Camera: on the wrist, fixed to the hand. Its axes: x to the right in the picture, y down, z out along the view.
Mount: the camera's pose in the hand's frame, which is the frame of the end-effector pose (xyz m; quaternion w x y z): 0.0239 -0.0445 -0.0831 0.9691 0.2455 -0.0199 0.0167
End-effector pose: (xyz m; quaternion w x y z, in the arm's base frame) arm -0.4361 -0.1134 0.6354 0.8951 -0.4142 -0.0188 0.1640
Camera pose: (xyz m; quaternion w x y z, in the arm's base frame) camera -0.3870 -0.1940 0.6117 0.9660 -0.1787 0.0111 0.1867
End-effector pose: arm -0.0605 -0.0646 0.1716 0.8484 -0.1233 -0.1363 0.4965
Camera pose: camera 0.0161 -0.0710 0.1120 0.8414 0.0964 -0.0250 0.5312
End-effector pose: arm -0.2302 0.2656 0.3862 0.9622 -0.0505 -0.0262 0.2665
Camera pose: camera -0.1806 0.2331 0.3091 0.9398 0.1921 0.0217 0.2817
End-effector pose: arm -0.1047 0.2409 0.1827 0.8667 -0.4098 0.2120 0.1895
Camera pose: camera -0.0799 0.1525 0.1505 0.9416 -0.1770 0.2416 0.1542
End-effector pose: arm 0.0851 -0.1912 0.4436 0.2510 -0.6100 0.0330 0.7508
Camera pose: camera 0.1753 -0.1739 0.4117 0.3811 -0.5140 0.2215 0.7358
